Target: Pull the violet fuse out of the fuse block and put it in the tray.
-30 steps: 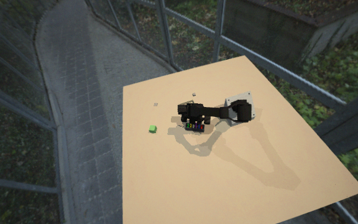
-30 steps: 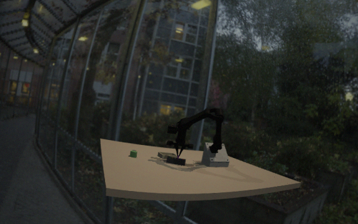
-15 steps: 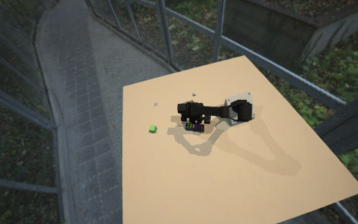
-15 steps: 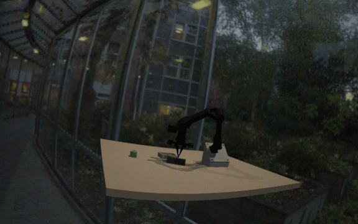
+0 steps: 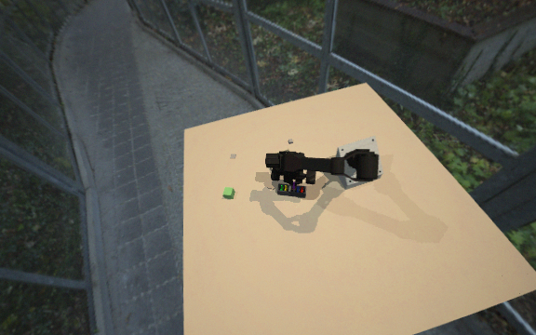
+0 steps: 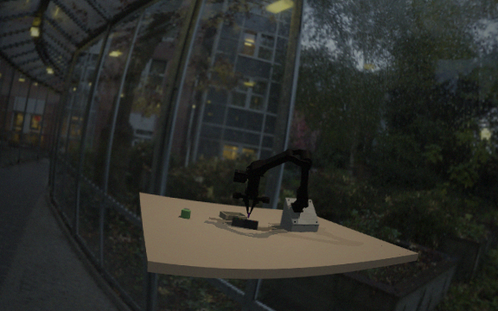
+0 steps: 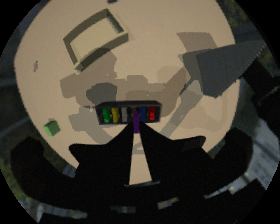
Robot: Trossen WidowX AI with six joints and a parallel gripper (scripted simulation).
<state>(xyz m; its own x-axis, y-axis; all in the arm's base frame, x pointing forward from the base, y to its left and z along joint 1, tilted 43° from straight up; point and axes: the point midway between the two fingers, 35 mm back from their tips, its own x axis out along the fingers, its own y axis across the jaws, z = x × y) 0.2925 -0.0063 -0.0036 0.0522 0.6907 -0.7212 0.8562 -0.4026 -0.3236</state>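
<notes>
The tray is 1 cm behind my gripper tip, 20 cm to the right of it and 7 cm below it. The rest, counted from my gripper tip: violet fuse (1 cm below); then green cube (30 cm ahead, 12 cm to the right, 5 cm below).
</notes>
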